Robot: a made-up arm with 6 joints.
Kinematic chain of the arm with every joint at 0, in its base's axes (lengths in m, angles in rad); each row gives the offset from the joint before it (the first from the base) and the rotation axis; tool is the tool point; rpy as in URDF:
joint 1: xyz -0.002 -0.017 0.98 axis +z
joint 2: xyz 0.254 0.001 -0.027 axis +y
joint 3: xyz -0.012 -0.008 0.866 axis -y
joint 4: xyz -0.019 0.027 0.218 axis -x
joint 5: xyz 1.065 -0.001 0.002 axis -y
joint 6: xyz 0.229 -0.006 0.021 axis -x
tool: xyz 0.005 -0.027 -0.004 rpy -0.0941 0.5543 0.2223
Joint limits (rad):
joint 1: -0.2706..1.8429
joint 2: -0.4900..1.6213
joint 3: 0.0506..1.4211
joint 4: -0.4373..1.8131
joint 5: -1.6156..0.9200
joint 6: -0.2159..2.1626
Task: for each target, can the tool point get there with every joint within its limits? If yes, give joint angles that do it. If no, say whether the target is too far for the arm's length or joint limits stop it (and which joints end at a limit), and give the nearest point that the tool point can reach.
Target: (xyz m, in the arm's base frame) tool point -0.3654 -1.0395 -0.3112
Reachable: no: joint limits stop it (at a limit: joint 1, joint 2, joint 3, joint 5) | nearest point 1.0753 -0.4448 -0.1580 | short by 1.566 m
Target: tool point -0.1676 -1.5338 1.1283
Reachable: no: joint limits stop it (at a limit: joint 2, joint 3, joint 5) | nearest point -0.1060 -0.9699 2.6495 | short by 1.624 m
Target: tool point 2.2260 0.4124 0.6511
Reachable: yes | joints 0.1241 1.3541 0.7319 1.3656 0.4546 0.8253
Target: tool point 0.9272 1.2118 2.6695
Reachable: yes | joints 0.9277 0.5153 1.2064 0.1055 -0.3508 1.0972
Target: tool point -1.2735 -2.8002 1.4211
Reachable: no: too far | nearest point -0.4004 -0.8890 2.6495 | short by 2.434 m
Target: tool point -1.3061 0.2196 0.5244
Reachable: no: joint limits stop it (at a limit: joint 1, joint 2, joint 3, joint 4, joint 5, joint 6) | nearest point -0.4239 1.0362 -0.1598 | short by 1.383 m
